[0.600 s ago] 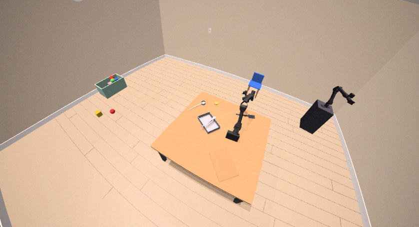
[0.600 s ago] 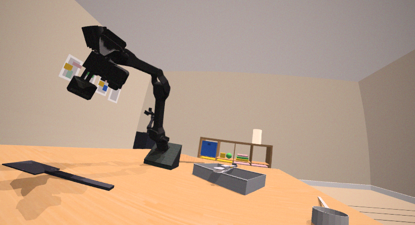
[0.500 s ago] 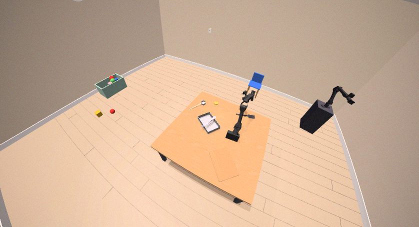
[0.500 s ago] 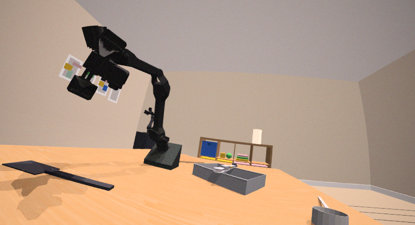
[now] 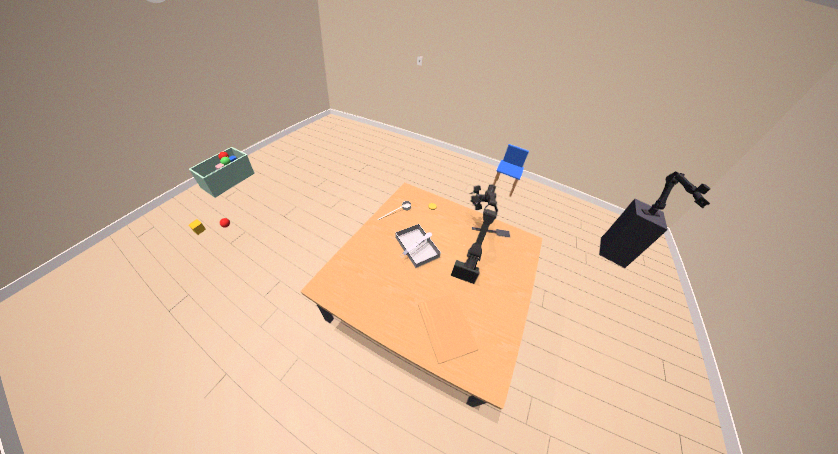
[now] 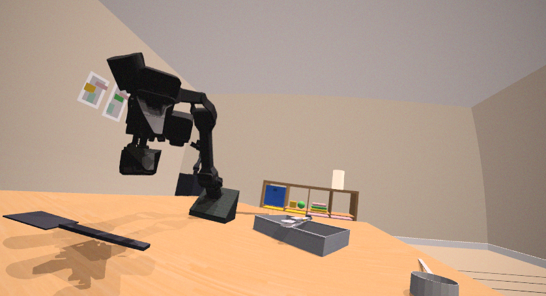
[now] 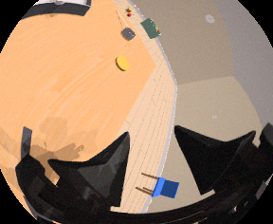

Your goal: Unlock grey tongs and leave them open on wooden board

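Now: gripper tip 530 mm to the right of the grey roasting tin, 160 mm above it and 120 mm short of it. From my gripper tip the other things lie so: wooden board 900 mm to the left, 350 mm behind, 180 mm below; yellow thing 260 mm ahead, 180 mm below, 100 mm to the left; dark spatula 280 mm behind, 190 mm below, 30 mm to the left.
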